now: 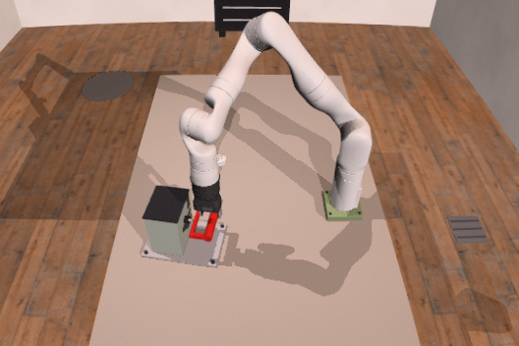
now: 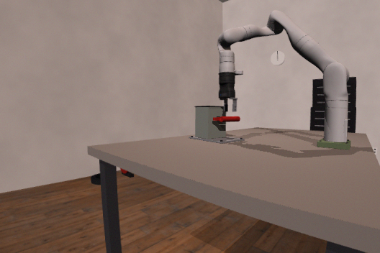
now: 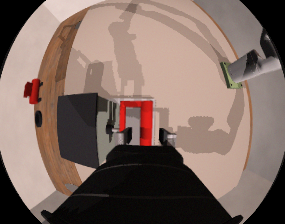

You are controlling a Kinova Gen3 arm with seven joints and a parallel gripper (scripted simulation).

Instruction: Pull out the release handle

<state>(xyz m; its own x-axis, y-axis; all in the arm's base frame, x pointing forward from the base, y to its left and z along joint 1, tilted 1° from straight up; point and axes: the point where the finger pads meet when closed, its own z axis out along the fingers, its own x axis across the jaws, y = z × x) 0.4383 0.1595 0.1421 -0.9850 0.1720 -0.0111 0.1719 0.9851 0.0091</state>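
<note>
My hand is 150 mm above the grey baseplate, 90 mm short of it and 20 mm to the left of it.
</note>
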